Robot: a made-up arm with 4 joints. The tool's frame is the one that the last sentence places.
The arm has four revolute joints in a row. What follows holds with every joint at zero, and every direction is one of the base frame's. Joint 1 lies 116 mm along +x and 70.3 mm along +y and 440.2 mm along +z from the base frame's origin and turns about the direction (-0.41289, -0.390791, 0.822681). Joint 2 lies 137.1 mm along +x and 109.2 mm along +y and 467.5 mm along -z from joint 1 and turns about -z. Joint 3 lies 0.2 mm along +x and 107.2 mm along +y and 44.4 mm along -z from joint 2 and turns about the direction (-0.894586, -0.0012, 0.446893). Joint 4 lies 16.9 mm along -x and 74.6 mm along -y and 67.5 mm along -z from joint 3 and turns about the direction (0.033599, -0.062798, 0.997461). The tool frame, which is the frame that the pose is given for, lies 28.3 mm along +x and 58.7 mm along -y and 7.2 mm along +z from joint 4; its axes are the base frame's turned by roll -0.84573, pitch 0.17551 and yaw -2.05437 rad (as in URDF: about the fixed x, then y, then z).
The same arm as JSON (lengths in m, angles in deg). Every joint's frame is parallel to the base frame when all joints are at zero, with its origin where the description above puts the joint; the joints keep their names.
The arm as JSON. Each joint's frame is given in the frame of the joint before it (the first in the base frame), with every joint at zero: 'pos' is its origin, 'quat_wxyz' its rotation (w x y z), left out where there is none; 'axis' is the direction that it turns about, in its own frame. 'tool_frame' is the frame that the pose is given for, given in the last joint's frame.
{"length_unit": "m", "angle_unit": "deg", "joints": [{"joint": "joint 1", "pos": [0.116, 0.0703, 0.4402], "axis": [-0.41289, -0.390791, 0.822681]}, {"joint": "joint 2", "pos": [0.1371, 0.1092, -0.4675], "axis": [0.0, 0.0, -1.0]}, {"joint": "joint 3", "pos": [0.0002, 0.1072, -0.0444], "axis": [-0.894586, -0.0012, 0.446893]}, {"joint": "joint 4", "pos": [-0.0169, -0.0746, -0.0675], "axis": [0.033599, -0.062798, 0.997461]}], "tool_frame": {"pos": [0.0283, -0.0587, 0.0072], "quat_wxyz": [0.500637, -0.14304, 0.391205, -0.758855]}}
